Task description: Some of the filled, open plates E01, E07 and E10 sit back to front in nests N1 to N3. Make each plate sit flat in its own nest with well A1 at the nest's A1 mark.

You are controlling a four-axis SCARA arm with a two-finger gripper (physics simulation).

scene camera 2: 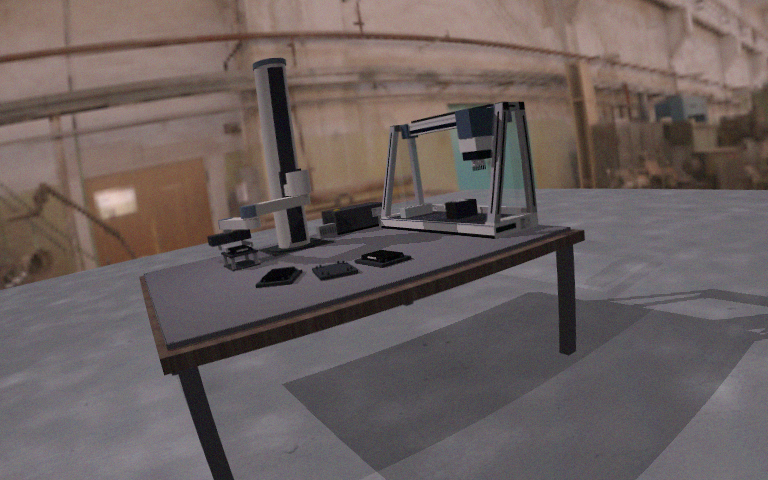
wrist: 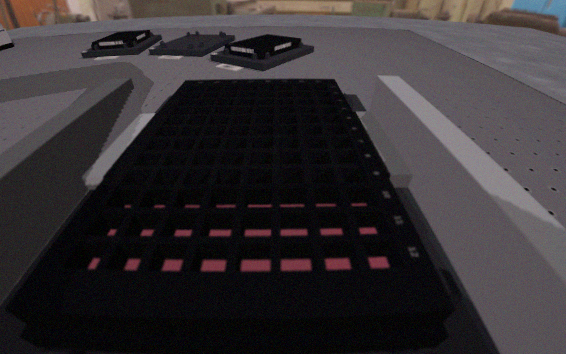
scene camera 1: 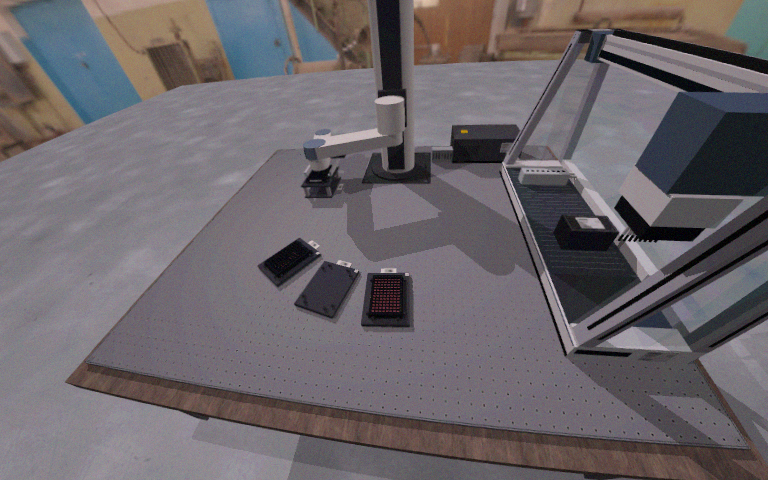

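Note:
My gripper (wrist: 254,98) (scene camera 1: 321,176) is at the table's back left, shut on a black plate (wrist: 245,295) with pink wells. The plate is level, at the top of a dark raised stand (scene camera 1: 321,195) (scene camera 2: 244,264); whether it rests there cannot be told. In scene camera 1, the left nest (scene camera 1: 276,280) (wrist: 262,64) holds a dark plate (scene camera 1: 288,257) (wrist: 270,44). The middle nest (scene camera 1: 328,288) (scene camera 2: 335,270) (wrist: 200,46) is empty, its corner posts showing. The right nest (scene camera 1: 386,323) holds a plate (scene camera 1: 387,295) with red wells. Both look flat. Plate names and A1 marks are unreadable.
The arm's column (scene camera 1: 405,113) (scene camera 2: 280,152) stands at the back. A black box (scene camera 1: 484,144) (scene camera 2: 353,217) is right of it. A framed gantry machine (scene camera 1: 538,249) (scene camera 2: 441,226) stands at the right, with a small black block (scene camera 1: 586,234) inside.

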